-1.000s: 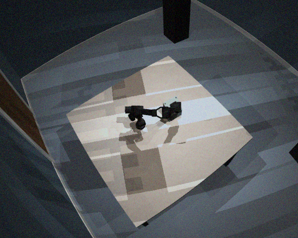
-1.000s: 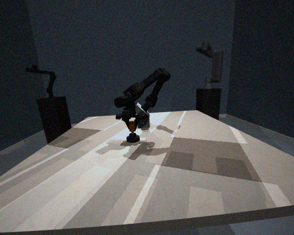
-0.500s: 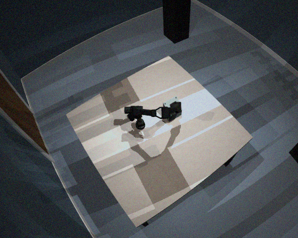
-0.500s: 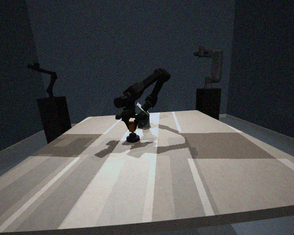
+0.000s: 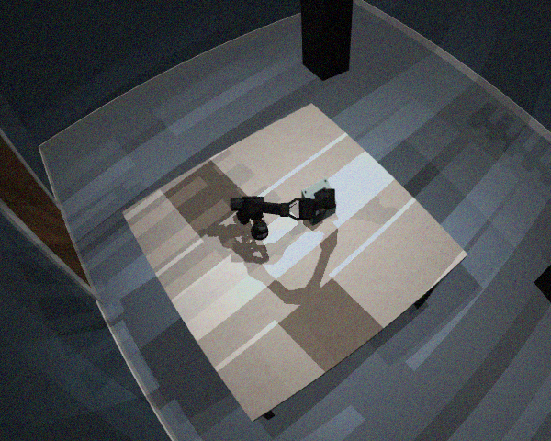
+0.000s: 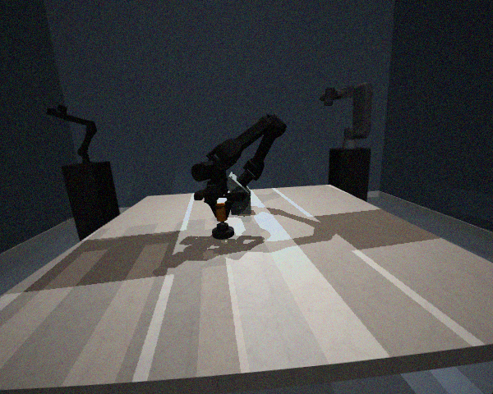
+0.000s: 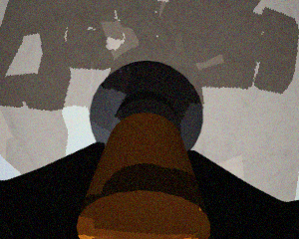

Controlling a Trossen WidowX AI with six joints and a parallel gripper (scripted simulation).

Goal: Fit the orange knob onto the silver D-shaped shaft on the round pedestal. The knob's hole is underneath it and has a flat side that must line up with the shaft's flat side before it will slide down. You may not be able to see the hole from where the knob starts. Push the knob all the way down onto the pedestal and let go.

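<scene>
Right now the orange knob is 3 cm above my gripper tip. Round my gripper tip: round pedestal 4 cm below.
</scene>
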